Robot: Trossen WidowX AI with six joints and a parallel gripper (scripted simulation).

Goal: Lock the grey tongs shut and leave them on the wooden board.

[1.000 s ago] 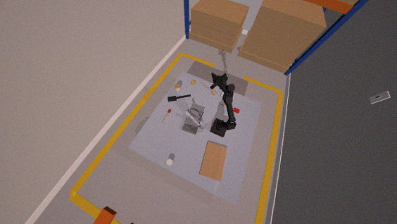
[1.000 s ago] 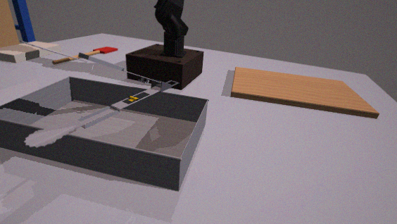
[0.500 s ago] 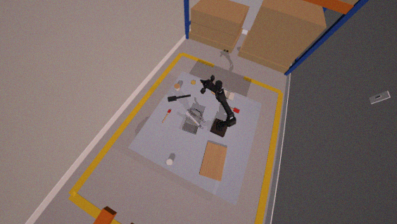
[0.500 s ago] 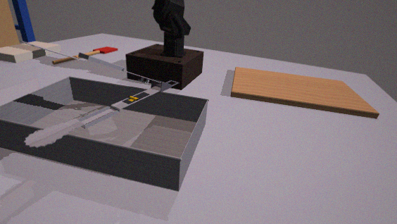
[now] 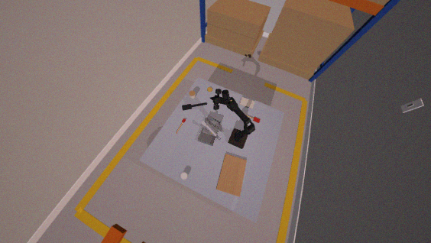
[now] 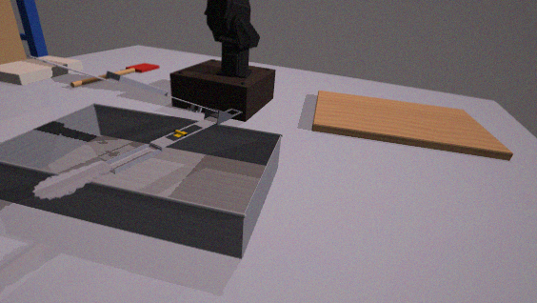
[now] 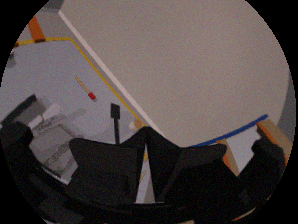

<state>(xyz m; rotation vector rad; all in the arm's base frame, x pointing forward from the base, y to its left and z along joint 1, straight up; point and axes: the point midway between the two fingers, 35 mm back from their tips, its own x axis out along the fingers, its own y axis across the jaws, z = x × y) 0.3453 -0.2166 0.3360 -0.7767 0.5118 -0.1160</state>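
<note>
Now: gripper tip 33 cm above the yellow lock piece, 22 cm to the right of it and 8 cm past it. The rest, counted from my gripper tip: black spatula (39 cm below, 24 cm ahead, 9 cm to the right); grey roasting tin (36 cm below, 19 cm to the left, 5 cm behind); red-headed spatula (52 cm behind, 38 cm below, 12 cm to the right).
</note>
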